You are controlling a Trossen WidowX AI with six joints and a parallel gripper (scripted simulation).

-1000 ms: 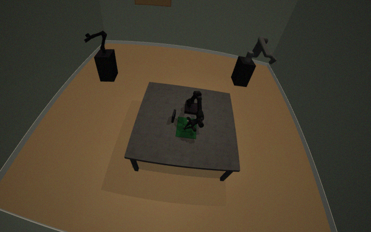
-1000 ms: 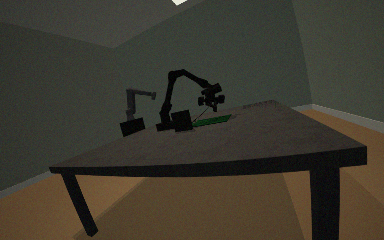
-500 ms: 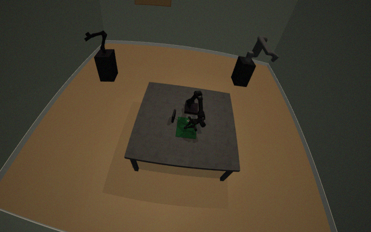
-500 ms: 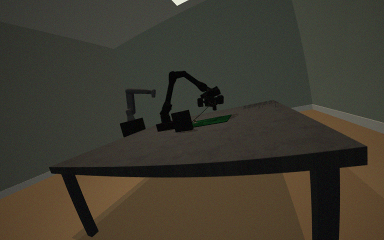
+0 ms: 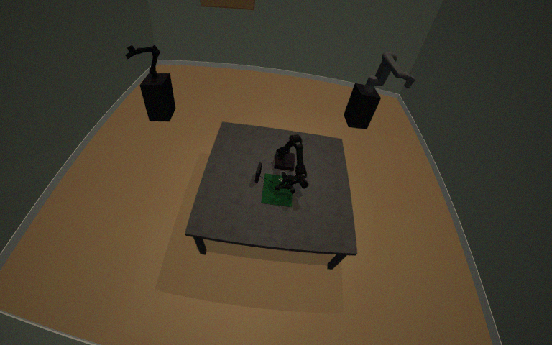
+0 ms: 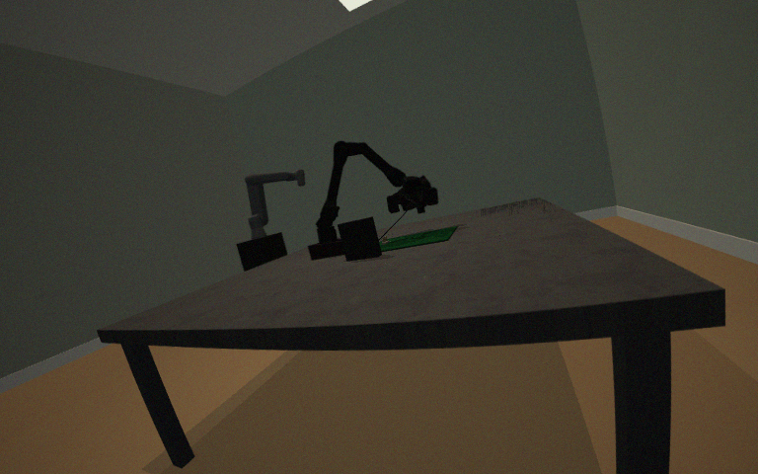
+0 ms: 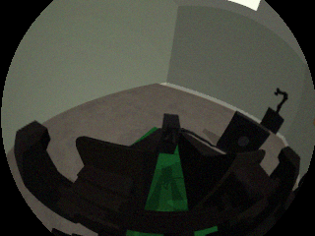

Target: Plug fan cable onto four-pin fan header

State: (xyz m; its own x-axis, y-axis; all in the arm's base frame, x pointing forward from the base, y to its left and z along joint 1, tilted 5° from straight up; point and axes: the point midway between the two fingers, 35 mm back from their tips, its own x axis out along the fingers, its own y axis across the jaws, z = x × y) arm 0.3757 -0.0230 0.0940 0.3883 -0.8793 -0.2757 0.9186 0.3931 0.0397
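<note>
Right now my gripper tip is 6 cm past the green board, 1 cm to the right of it and 13 cm above it. From my gripper tip the other things lie so: black fan 18 cm behind, 14 cm to the right, 6 cm below; dark plug 1 cm to the right, 1 cm below.
</note>
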